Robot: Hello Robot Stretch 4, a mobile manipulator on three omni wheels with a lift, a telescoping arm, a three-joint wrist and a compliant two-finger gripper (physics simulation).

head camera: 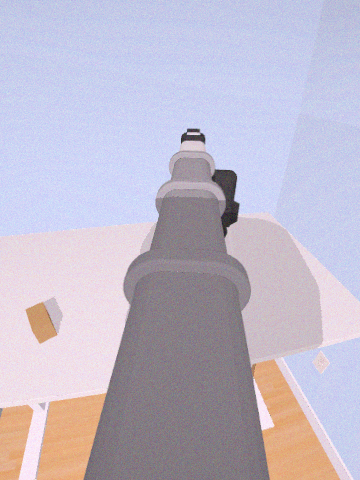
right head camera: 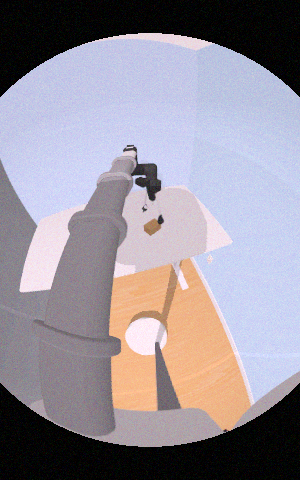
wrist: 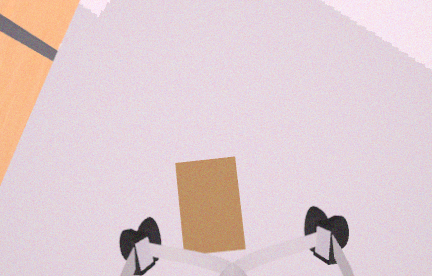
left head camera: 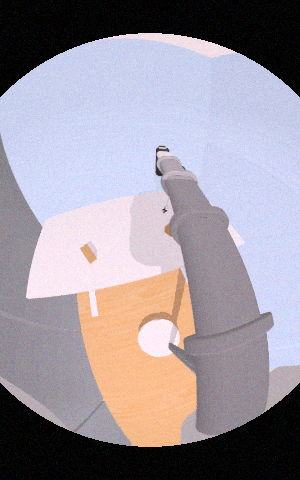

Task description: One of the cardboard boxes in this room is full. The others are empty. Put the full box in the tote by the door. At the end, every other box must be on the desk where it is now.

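Frame: origin at the robot's base, x ahead, y left, z up, level; millimetres.
Seen in the pictures: gripper, fingertip midpoint: [right head camera: 151,217] [wrist: 231,229]; robot's base at its link origin: [right head camera: 146,335] [left head camera: 157,336].
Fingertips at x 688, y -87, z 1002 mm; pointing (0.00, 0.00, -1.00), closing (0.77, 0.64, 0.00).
Note:
Offsets run from my fingertips to a thing's middle. Level surfaces: height alone.
A brown cardboard box @(dx -27, dy +1, dz -54 mm) [wrist: 211,206] [right head camera: 152,227] lies on the white desk @(dz -79 mm) [wrist: 240,90] [right head camera: 42,255] in the arm's shadow; a corner of it [left head camera: 168,230] shows beside the arm in the left head view. My gripper [wrist: 231,229] [right head camera: 152,214] is open above the desk, its fingertips apart on either side of this box in the wrist view. The exact height above the box is hard to tell. A second brown box @(dx -206, dy +501, dz -49 mm) [head camera: 41,322] [left head camera: 88,253] stands further left on the desk. Whether either box is full does not show. The tote and the door do not show.
My telescoping arm [head camera: 185,350] [left head camera: 225,300] [right head camera: 82,280] reaches over the desk and hides part of it. A white round object [left head camera: 158,338] [right head camera: 145,336] is on the wood floor @(dz -1029 mm) [left head camera: 130,390] in front of the desk. Blue walls [head camera: 125,100] stand behind and to the right.

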